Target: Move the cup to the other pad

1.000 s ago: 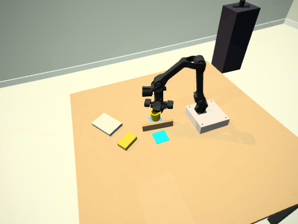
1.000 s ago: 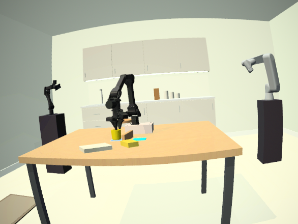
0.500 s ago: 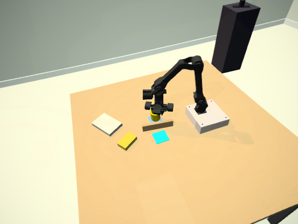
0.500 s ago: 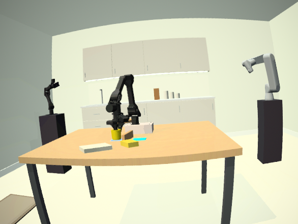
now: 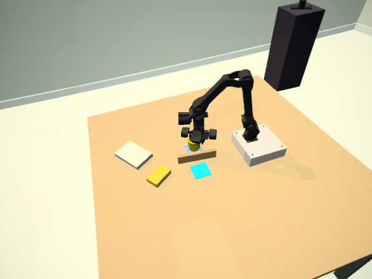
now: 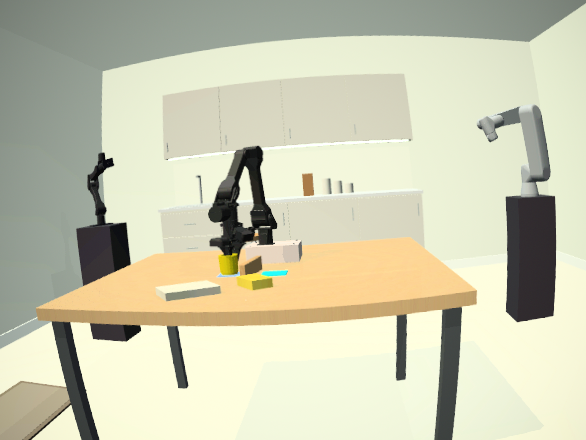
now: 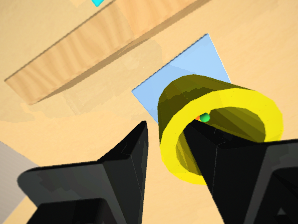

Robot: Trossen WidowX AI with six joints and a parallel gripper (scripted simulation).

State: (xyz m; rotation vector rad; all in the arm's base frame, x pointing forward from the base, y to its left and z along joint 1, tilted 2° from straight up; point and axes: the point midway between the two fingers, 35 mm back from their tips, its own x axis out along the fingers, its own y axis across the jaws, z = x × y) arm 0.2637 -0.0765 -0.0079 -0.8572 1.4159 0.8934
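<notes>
My gripper tip is 20 mm short of the yellow cup and 10 mm to the left of it. From my gripper tip the other things lie so: bright cyan pad (150 mm to the left, 50 mm ahead, 40 mm below); pale blue pad (40 mm below, 30 mm ahead, 10 mm to the right); low wooden bar (70 mm to the left, 40 mm ahead, 20 mm below).
</notes>
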